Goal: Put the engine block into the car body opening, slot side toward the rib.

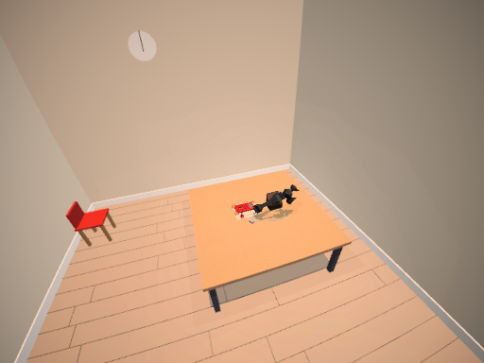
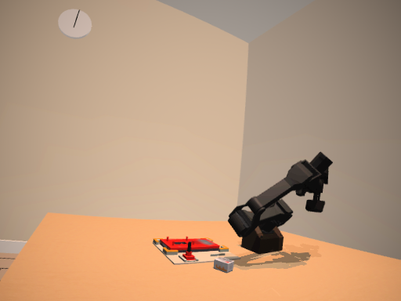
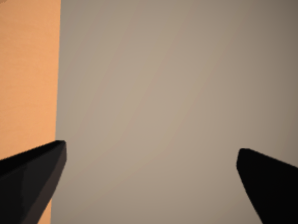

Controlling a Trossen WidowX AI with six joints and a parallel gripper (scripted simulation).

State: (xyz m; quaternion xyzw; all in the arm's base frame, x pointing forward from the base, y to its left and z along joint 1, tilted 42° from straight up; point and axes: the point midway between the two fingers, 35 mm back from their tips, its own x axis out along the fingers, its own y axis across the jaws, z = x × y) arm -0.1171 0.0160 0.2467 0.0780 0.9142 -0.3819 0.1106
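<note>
Right now the grey engine block is 450 mm ahead of my gripper tip, 240 mm below it and 40 mm to the right of it. From my gripper tip the other things lie so: pale base plate (460 mm ahead, 240 mm to the right, 240 mm below).
</note>
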